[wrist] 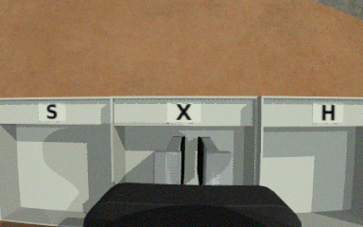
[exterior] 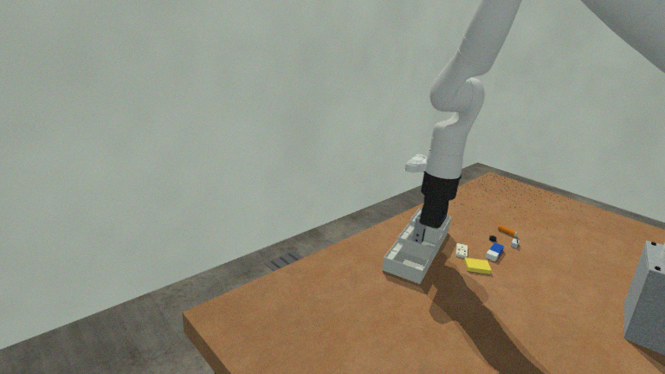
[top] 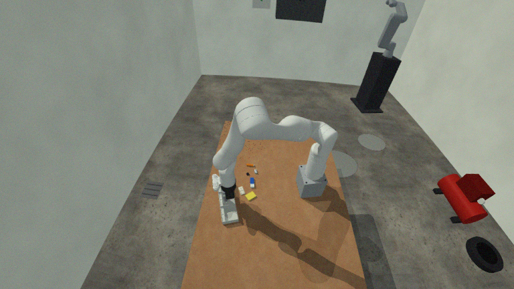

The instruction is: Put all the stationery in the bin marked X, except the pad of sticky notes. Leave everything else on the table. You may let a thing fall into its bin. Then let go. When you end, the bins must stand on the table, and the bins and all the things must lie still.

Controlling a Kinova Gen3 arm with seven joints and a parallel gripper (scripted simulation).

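Right now my hand is 1 cm past the grey three-compartment bin and 1 cm above it. The rest, counted from my hand: sticky notes (14 cm behind, 3 cm below, 2 cm to the right); white domino (9 cm behind, 6 cm to the right, 3 cm below); eraser (15 cm behind, 10 cm to the right, 3 cm below).
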